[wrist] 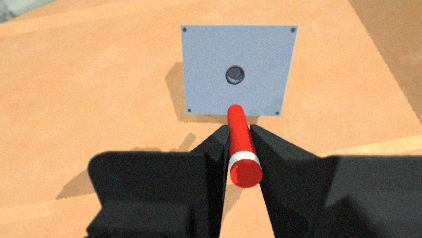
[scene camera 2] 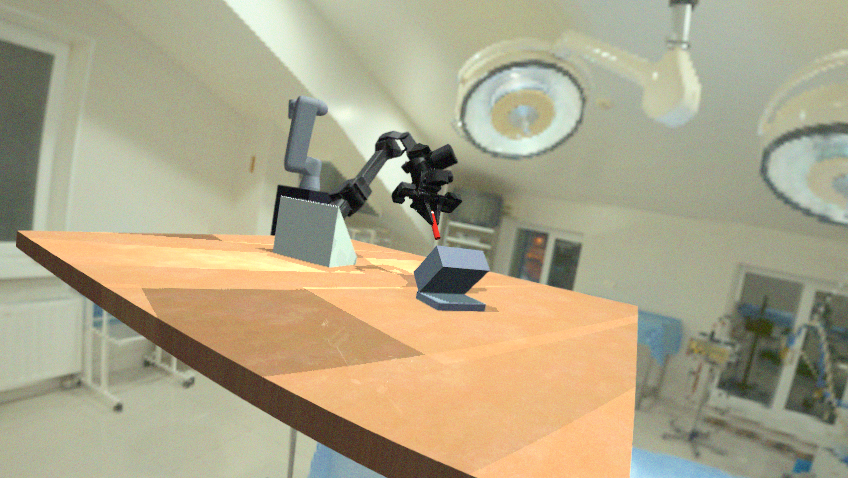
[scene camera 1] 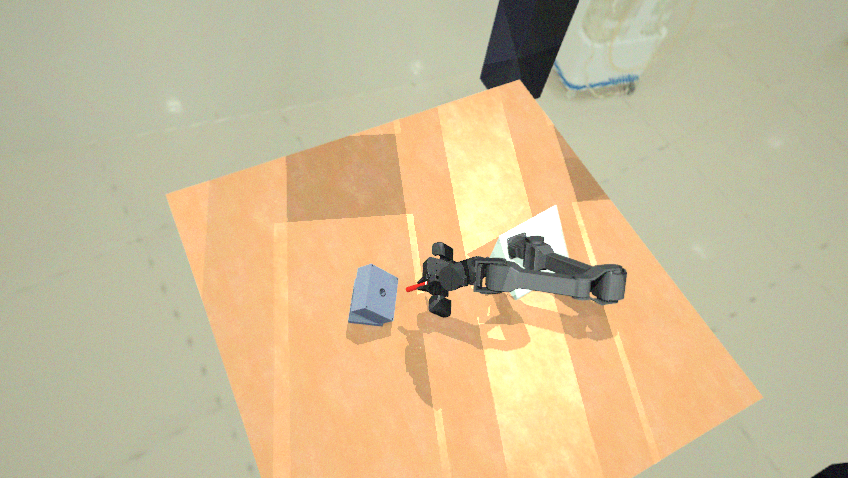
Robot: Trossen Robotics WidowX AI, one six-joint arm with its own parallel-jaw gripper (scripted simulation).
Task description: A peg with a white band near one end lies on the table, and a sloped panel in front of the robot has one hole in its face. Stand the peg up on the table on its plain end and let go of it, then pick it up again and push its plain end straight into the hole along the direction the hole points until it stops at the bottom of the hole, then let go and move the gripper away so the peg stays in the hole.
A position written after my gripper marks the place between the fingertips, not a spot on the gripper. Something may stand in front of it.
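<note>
A sloped panel (scene camera 2: 449,270) is visible, also in scene camera 1 (scene camera 1: 369,280) and in the wrist view (wrist: 265,52). Red peg (wrist: 245,171): held by my gripper (scene camera 2: 434,224). My gripper is visible in scene camera 1 (scene camera 1: 417,286) and in the wrist view (wrist: 239,131) as well.
</note>
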